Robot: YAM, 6 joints.
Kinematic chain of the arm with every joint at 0, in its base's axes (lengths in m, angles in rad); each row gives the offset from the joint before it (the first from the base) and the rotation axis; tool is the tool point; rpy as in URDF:
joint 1: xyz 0 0 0.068 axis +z
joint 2: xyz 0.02 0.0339 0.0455 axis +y
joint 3: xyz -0.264 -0.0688 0 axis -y
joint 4: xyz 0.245 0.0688 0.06 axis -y
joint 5: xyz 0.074 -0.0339 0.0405 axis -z
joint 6: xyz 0.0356 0 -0.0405 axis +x
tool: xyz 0 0 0 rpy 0 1.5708 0
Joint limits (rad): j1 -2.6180..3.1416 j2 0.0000..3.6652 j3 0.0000..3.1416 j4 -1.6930..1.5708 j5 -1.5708..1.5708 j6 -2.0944..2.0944
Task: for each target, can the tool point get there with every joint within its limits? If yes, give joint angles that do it. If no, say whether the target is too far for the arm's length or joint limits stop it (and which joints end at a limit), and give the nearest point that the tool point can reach.
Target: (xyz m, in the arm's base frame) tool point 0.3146 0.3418 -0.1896
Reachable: yes | joints 0.8949 3.1975 1.8686 0.5280 1.0929 0.8665
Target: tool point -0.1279 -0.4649 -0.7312
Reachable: no: too far | nearest point -0.0958 -0.3484 -0.3624 | short by 0.388 m
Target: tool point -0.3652 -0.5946 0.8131
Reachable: no: too far | nearest point -0.2384 -0.3881 0.5630 | short by 0.348 m
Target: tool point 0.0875 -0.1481 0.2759
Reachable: yes | joints -0.8836 0.7463 0.3427 0.6527 0.8317 -1.2783
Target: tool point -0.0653 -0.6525 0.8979
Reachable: no: too far | nearest point -0.0412 -0.4120 0.5997 | short by 0.384 m
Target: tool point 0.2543 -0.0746 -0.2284
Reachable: yes | joints -0.3461 3.3359 1.8399 -1.1417 -0.4687 1.3764
